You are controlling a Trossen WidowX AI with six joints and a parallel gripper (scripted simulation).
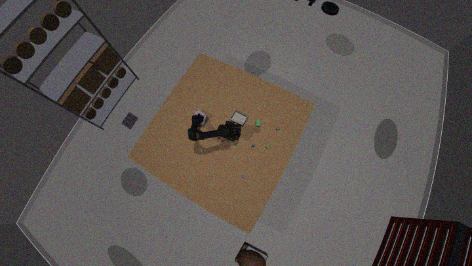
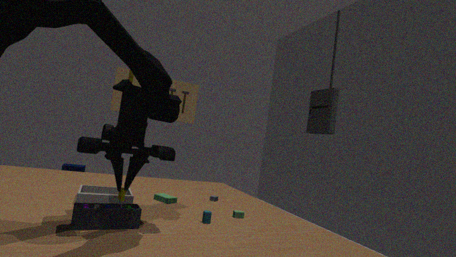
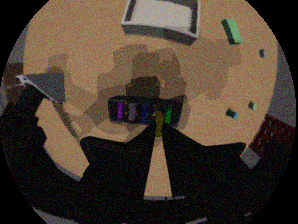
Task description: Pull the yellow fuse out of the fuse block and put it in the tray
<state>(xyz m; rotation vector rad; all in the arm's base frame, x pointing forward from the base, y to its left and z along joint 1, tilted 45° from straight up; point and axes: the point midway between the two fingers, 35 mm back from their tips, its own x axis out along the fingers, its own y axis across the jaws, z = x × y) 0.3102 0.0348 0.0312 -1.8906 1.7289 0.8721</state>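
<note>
Now: gripper tip 190 mm to the right of the grey tray, 70 mm above it and 30 mm past it. From my gripper tip the other things lie so: teal cylinder (210 mm ahead, 60 mm below, 40 mm to the left); then flat green block (240 mm to the left, 140 mm ahead, 60 mm below); then yellow fuse (10 mm below).
</note>
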